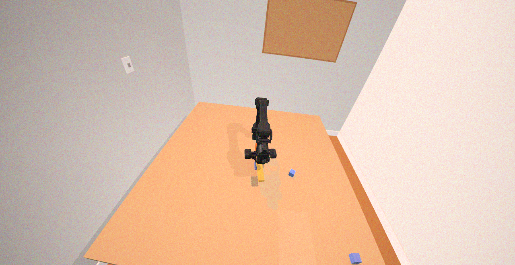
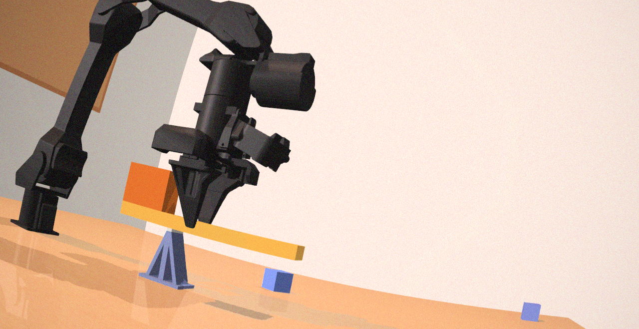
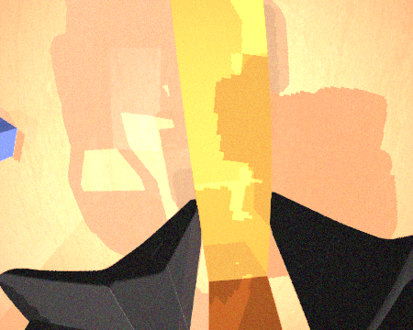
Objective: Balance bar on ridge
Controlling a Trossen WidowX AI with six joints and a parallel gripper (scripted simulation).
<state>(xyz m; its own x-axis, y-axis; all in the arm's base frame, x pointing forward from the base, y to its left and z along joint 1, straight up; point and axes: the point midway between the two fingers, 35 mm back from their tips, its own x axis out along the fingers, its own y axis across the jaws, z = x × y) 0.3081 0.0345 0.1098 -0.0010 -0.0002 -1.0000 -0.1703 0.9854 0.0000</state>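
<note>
Right now my gripper tip is 3 cm past the blue ridge and 4 cm above it. Round my gripper tip: blue cube: 1 cm ahead, 22 cm to the left, 6 cm below.
</note>
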